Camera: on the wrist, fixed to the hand. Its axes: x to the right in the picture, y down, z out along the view.
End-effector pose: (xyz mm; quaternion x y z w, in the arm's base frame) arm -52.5 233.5 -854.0 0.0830 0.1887 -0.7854 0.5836
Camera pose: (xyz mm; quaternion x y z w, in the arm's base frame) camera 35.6 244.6 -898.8 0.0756 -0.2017 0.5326 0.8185
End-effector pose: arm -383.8 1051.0 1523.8 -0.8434 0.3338 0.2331 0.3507
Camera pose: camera -457.0 983.7 1522.1 -0.3567 -0.7885 -0.4826 0.1348
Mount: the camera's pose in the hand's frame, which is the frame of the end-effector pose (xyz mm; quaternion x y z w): -21.0 89.7 -37.5 0.0341 -0.1686 0.9847 0.0276
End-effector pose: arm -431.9 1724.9 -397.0 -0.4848 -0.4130 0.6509 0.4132
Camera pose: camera -403.8 1681.9 -482.2 0.2962 -0.4185 -0.5207 0.6826
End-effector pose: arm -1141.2 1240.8 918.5 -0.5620 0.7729 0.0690 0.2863
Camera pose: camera -1232.1 1274.3 941.1 0.7670 0.5288 0.3522 0.0894
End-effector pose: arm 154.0 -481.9 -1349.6 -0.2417 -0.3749 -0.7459 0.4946
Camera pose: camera 245.1 -520.7 -1358.8 -0.4847 0.1188 0.5200 0.6932
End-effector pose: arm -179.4 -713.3 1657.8 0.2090 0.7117 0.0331 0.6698
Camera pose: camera -192.6 -630.1 1710.6 0.7350 -0.2980 0.6010 0.0988
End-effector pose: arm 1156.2 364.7 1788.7 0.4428 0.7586 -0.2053 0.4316
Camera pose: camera 1219.6 427.3 1833.0 0.7393 -0.4949 0.3188 0.3269
